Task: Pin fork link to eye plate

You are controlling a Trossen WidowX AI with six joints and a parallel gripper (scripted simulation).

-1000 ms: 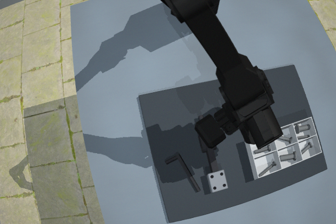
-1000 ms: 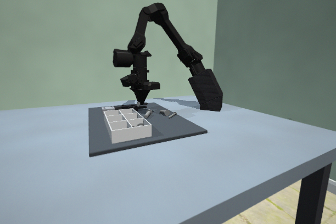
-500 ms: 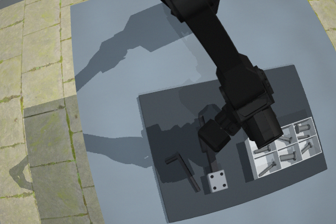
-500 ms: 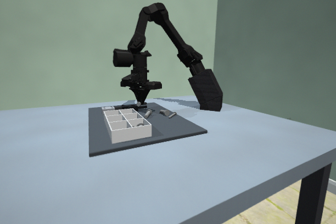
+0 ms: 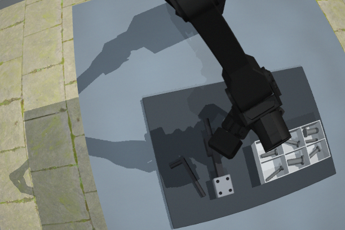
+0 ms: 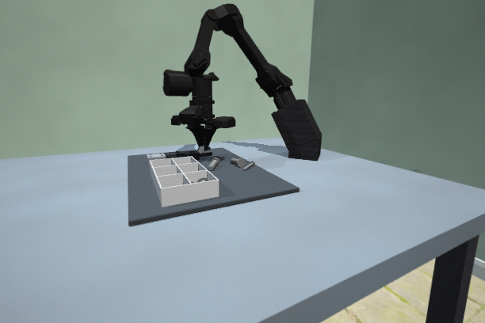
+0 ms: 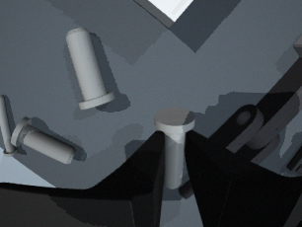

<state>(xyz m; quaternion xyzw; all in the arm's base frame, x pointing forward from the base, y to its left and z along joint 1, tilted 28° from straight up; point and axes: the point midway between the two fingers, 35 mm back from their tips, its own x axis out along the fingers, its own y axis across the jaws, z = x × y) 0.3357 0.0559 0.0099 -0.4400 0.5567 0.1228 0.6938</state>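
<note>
Now: hand 50 mm short of the eye plate bar, 50 mm to the left of it and 60 mm above it. Also, from my hand: dark L-shaped bar (70 mm ahead, 130 mm to the right, 70 mm below); headed pin (10 mm behind, 10 mm to the right, 30 mm below); base block (130 mm ahead, 50 mm to the right, 60 mm below).
</note>
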